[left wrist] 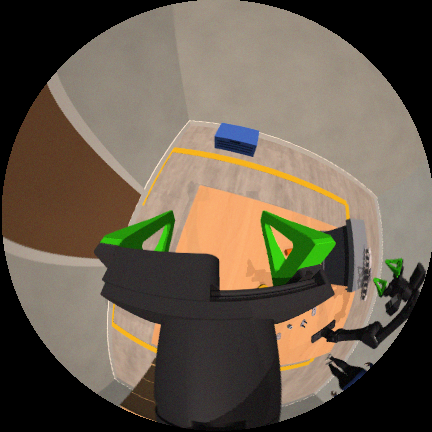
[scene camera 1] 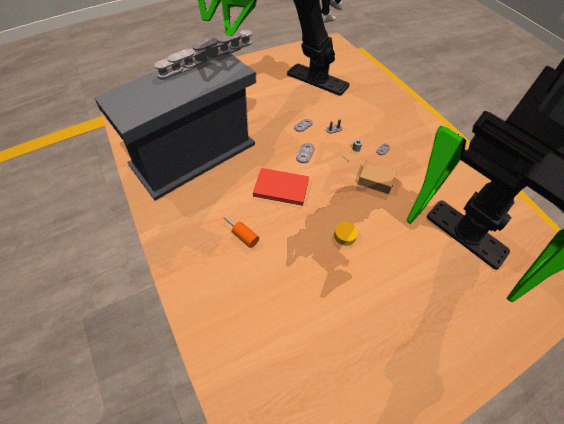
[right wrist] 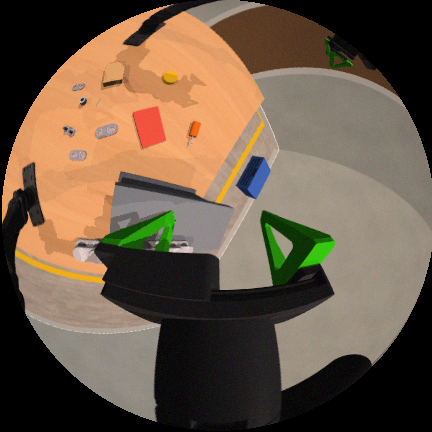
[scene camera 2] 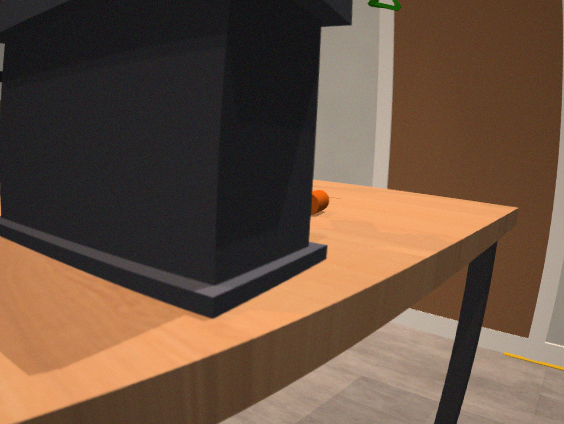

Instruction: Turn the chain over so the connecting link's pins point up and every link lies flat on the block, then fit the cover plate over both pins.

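Frame: origin at the left arm's base, x ahead, y left, z up, level; metres.
Seen in the pictures: left gripper, fingertip midpoint: (left wrist: 217, 214) (scene camera 1: 457, 260) (scene camera 2: 396, 1); right gripper, fingertip midpoint: (left wrist: 378, 270) (scene camera 1: 218, 28) (right wrist: 217, 214); left arm's base, link origin: (scene camera 1: 467, 234); right arm's base, link origin: (left wrist: 323, 330) (scene camera 1: 317, 80).
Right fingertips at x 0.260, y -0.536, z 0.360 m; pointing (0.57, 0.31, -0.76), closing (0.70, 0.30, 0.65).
Note:
Pixels of each thing's middle, then the offset from my right fingertips to it. Level surfaces: height alone.
- grey chain, body centre: (right wrist: 166, 248) (scene camera 1: 181, 61) (left wrist: 367, 260) 0.015 m ahead, 0.135 m right, 0.122 m down
- dark block's top, surface height: 0.140 m down
- loose two-pin link, body centre: (scene camera 1: 334, 125) (right wrist: 67, 129) 0.290 m back, 0.090 m left, 0.344 m down
- table, surface height: 0.360 m down
- red box, body centre: (scene camera 1: 281, 186) (right wrist: 149, 126) 0.034 m back, 0.143 m left, 0.352 m down
- orange-handled tool, body centre: (scene camera 2: 309, 203) (scene camera 1: 239, 229) (right wrist: 192, 133) 0.121 m ahead, 0.171 m left, 0.345 m down
- yellow disc, body centre: (scene camera 1: 345, 233) (right wrist: 169, 77) 0.044 m back, 0.337 m left, 0.350 m down
- tan block, body centre: (scene camera 1: 377, 177) (right wrist: 113, 72) 0.225 m back, 0.286 m left, 0.345 m down
- small roller, body centre: (scene camera 1: 357, 145) 0.278 m back, 0.180 m left, 0.348 m down
- thin pin, body centre: (scene camera 1: 345, 158) 0.227 m back, 0.185 m left, 0.359 m down
The grey chain (scene camera 1: 181, 56) (left wrist: 365, 272) (right wrist: 85, 249) lies along the far edge of the dark block's top (scene camera 1: 150, 100) (left wrist: 356, 245) (right wrist: 200, 220). A darker plate shows mid-chain; which way its pins point is unclear. In the right wrist view a finger hides part of the chain. A loose two-pin link (scene camera 1: 334, 129) (right wrist: 69, 131) stands pins up on the table. Loose plates (scene camera 1: 303, 125) (scene camera 1: 305, 152) (scene camera 1: 383, 149) lie near it; I cannot tell which is the cover plate. My right gripper (scene camera 1: 218, 26) (right wrist: 217, 214) is open and empty above the chain. My left gripper (scene camera 1: 460, 259) (left wrist: 217, 214) is open and empty, high above the table.
On the table (scene camera 1: 240, 325) are a red box (scene camera 1: 281, 186), an orange-handled tool (scene camera 1: 245, 234), a yellow disc (scene camera 1: 346, 233), a tan block (scene camera 1: 376, 176), a small roller (scene camera 1: 357, 145) and a thin pin (scene camera 1: 345, 158). A blue box (left wrist: 237, 138) stands on the floor.

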